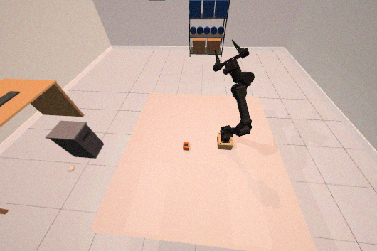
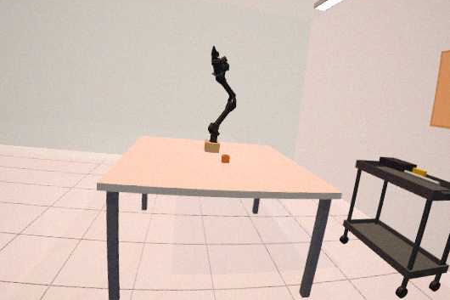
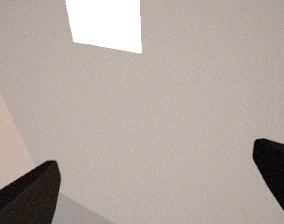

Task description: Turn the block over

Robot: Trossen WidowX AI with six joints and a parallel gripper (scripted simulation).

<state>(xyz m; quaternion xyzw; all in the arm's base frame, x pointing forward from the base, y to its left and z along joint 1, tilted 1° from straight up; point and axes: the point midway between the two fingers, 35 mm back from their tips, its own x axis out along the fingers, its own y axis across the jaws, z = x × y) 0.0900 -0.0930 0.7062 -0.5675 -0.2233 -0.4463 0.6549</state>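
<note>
Now: the orange block 780 mm below my gripper tip, 210 mm ahead of it and 130 mm to the left of it.
</note>
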